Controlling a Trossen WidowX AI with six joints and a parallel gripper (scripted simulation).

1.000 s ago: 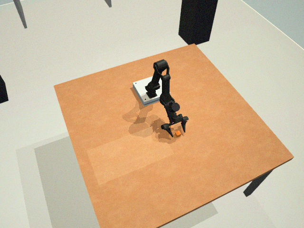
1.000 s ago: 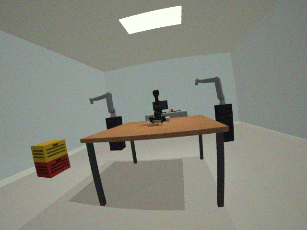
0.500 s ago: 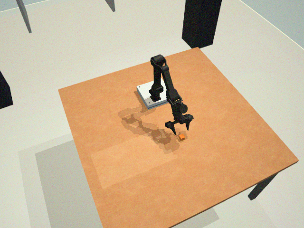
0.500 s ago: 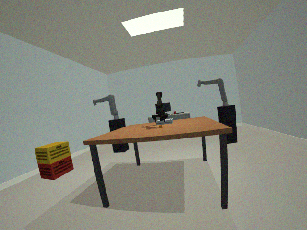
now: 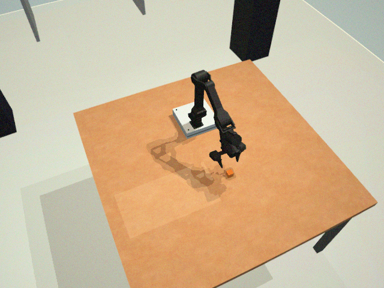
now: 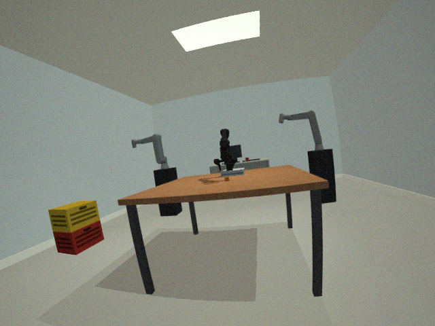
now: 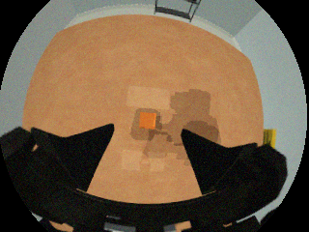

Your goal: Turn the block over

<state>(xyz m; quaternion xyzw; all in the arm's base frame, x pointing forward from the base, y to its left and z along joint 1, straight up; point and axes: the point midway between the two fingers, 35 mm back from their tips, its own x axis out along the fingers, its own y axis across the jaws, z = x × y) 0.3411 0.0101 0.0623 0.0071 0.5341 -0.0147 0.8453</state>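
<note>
Right now my gripper tip is 10 mm short of the block and 70 mm above it.
</note>
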